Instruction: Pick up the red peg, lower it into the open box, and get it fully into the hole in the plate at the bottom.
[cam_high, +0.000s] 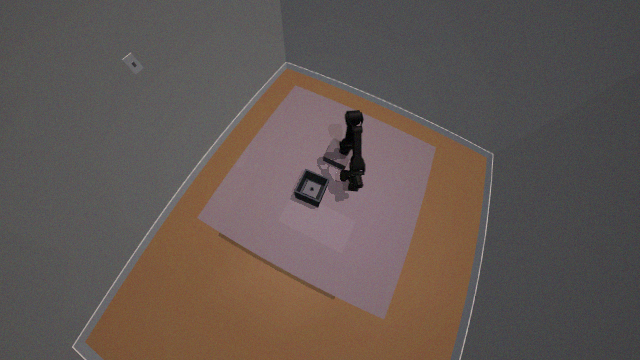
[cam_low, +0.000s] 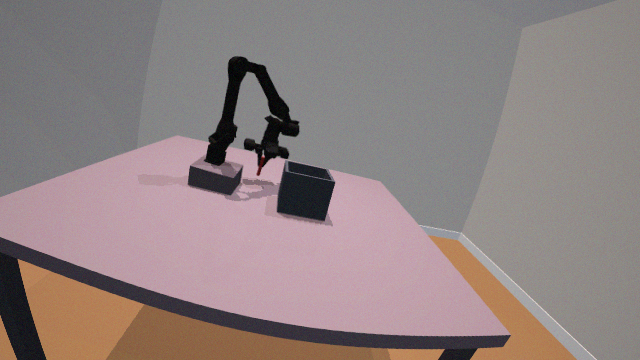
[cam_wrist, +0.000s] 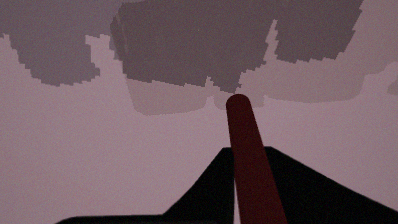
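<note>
Right now my gripper tip is 200 mm short of the grey plate, 210 mm to the left of it and 10 mm above it. Round my gripper tip: red peg (10 mm to the right).
</note>
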